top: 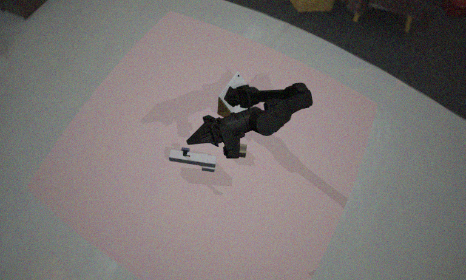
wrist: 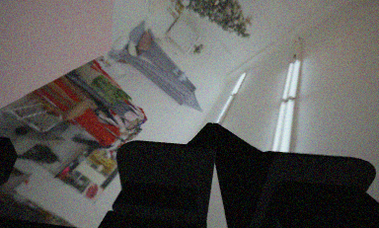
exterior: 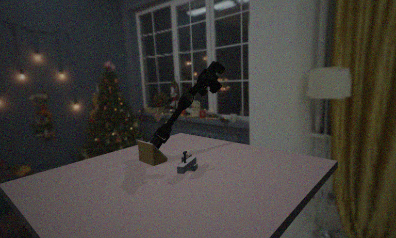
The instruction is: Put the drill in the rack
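Right now the key is 140 mm behind my gripper tip, 90 mm to the right of it and 390 mm below it. Round my gripper tip: drill (150 mm behind, 40 mm to the right, 440 mm below); grey holder block (140 mm behind, 60 mm to the right, 450 mm below).
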